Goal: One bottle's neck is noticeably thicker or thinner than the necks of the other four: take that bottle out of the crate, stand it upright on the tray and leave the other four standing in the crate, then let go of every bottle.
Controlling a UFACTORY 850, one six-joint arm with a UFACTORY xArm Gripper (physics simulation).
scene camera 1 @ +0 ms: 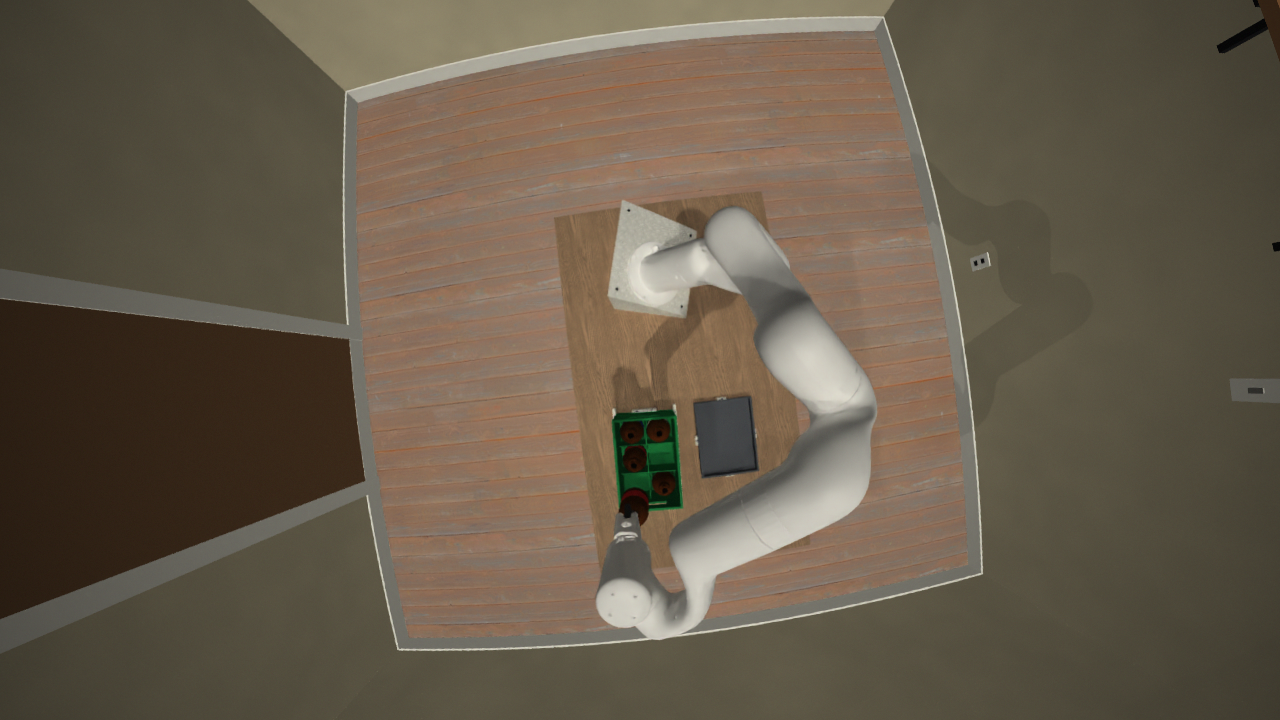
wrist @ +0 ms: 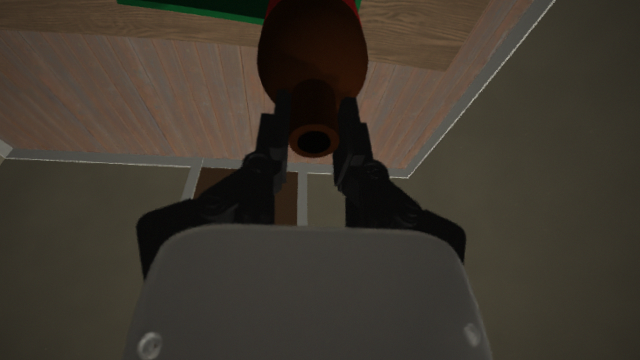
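Note:
My gripper (scene camera 1: 629,516) (wrist: 313,113) is shut on the neck of a brown bottle (scene camera 1: 634,503) (wrist: 312,55) with a red band. The bottle's neck is straight, with a dark open mouth. It is raised over the front left corner of the green crate (scene camera 1: 678,465) (wrist: 200,14); its base is hidden. Other brown bottles stand in the crate: back left (scene camera 1: 631,433), back right (scene camera 1: 658,430), middle left (scene camera 1: 634,459) and front right (scene camera 1: 663,485). Their necks are too small to compare. The dark grey tray (scene camera 1: 725,436) lies right of the crate, with no bottle on it.
The crate and tray are on a wooden table top (scene camera 1: 599,358). The arm's base plate (scene camera 1: 631,232) is at the back of the table. The arm's forearm (scene camera 1: 760,514) passes close to the tray's front right corner. A narrow gap separates crate and tray.

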